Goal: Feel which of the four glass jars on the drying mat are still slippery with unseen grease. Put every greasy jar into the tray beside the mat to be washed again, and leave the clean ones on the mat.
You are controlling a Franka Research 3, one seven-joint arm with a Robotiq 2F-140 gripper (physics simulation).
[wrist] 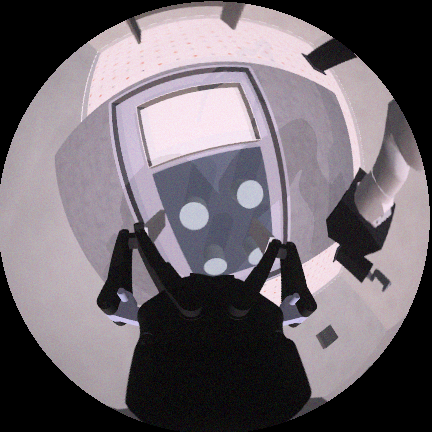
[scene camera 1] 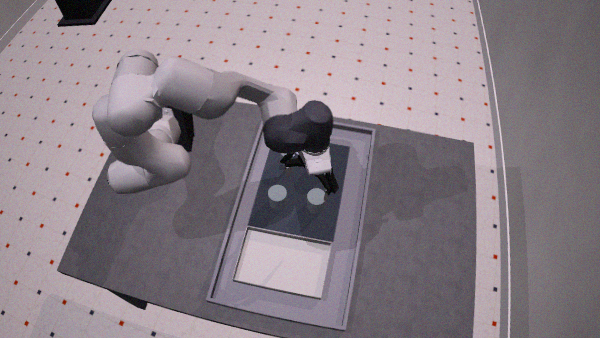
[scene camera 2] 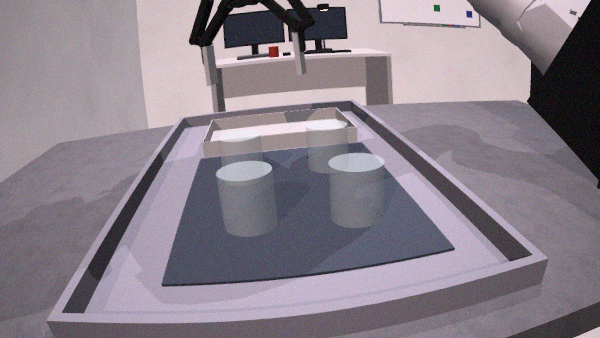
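Note:
Four pale glass jars stand upright on the dark blue mat [scene camera 1: 290, 220] [scene camera 2: 310, 255] [wrist: 175, 190]. Two are on the tray side: one nearer the arm's base [scene camera 1: 277, 193] [scene camera 2: 327, 150] [wrist: 250, 194] and one farther from it [scene camera 1: 316, 196] [scene camera 2: 241, 150] [wrist: 194, 216]. Away from the tray stand a jar [scene camera 2: 356, 195] [wrist: 255, 256] on the base side and another jar [scene camera 2: 247, 202] [wrist: 215, 266] on the far side. The arm largely hides these two in scene camera 1. Grease cannot be seen. The white tray [scene camera 1: 280, 265] [scene camera 2: 280, 142] [wrist: 200, 125] holds no jar. My gripper [scene camera 1: 309, 176] [scene camera 2: 255, 77] [wrist: 208, 221] is open and empty, above the jars.
A raised lilac-grey border [scene camera 1: 361, 210] [scene camera 2: 300, 317] surrounds the mat and tray on the grey table [scene camera 1: 425, 225]. The arm's base stands on the table's left in scene camera 1. A desk [scene camera 2: 300, 82] with monitors and a red cup [scene camera 2: 273, 51] stands in the background.

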